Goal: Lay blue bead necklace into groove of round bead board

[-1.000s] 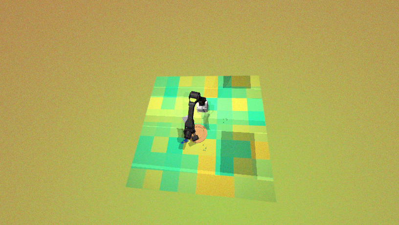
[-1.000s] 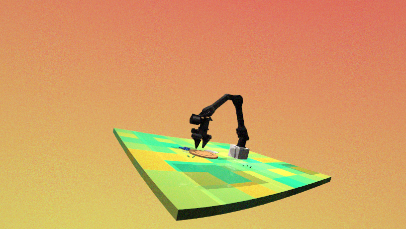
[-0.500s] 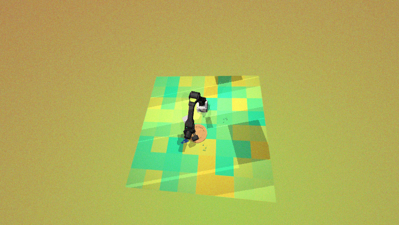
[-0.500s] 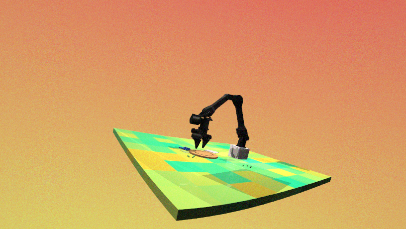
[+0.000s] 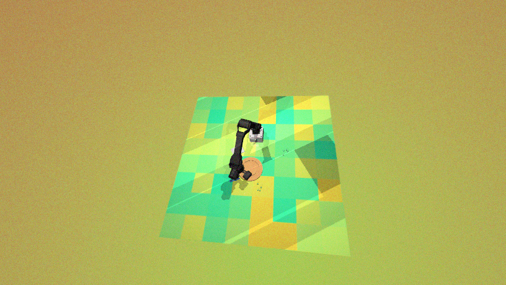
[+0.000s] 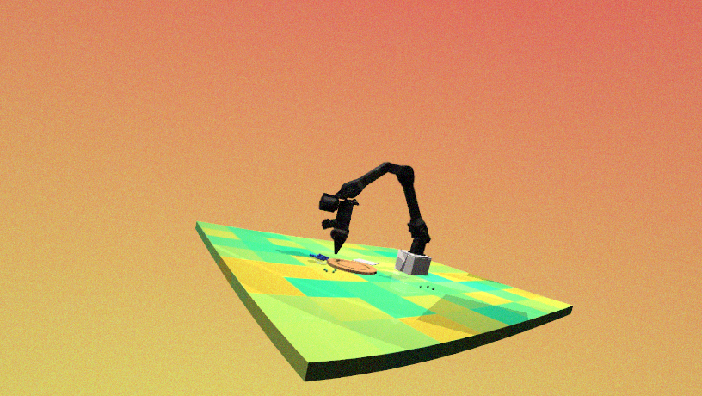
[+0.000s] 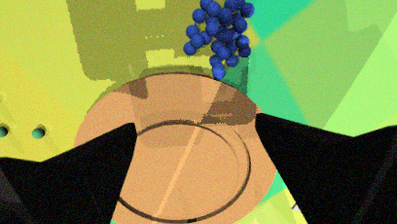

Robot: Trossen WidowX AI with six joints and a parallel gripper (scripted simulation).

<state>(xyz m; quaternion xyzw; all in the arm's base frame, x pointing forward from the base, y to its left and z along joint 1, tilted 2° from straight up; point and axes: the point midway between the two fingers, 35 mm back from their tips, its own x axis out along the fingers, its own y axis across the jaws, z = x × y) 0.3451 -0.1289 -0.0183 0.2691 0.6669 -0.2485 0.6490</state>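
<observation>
My gripper tip is now 60 mm to the right of the round bead board, 40 mm past it and 30 mm above it. The rest, counted from my gripper tip: flat grey piece 220 mm behind, 40 mm to the right, 40 mm below.
</observation>
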